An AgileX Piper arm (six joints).
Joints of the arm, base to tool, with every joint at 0 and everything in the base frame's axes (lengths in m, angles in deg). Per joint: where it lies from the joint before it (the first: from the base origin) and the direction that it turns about. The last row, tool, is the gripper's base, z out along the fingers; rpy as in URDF.
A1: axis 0 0 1 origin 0 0 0.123
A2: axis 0 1 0 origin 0 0 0
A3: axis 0 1 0 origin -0.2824 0 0.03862
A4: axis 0.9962 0 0.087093 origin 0.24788 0 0.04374
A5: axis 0 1 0 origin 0 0 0
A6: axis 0.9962 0 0.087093 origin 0.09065 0 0.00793
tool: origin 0 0 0 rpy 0 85.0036 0
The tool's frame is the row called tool.
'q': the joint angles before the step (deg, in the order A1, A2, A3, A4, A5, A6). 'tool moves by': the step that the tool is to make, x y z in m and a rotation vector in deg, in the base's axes. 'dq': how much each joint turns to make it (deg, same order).
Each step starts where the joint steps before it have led.
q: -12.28, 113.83, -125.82, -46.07, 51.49, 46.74
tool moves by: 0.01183, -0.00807, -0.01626, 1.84, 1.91, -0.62
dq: -0.78, 3.34, -2.54, 2.05, 1.21, -1.11
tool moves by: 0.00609, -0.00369, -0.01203, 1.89, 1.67, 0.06
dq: -0.45, 1.66, -0.80, 2.21, 0.81, -1.11
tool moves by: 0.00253, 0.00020, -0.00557, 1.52, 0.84, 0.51
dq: -0.10, 0.57, -0.22, 1.93, 0.46, -0.90
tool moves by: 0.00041, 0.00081, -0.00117, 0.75, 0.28, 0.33
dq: 0.00, 0.08, -0.11, 1.03, 0.28, -0.51
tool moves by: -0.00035, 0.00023, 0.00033, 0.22, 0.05, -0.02
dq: 0.00, -0.03, -0.10, 0.25, 0.22, -0.10
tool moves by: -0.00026, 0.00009, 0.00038, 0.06, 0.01, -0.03
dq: 0.00, -0.02, -0.07, 0.07, 0.12, -0.04
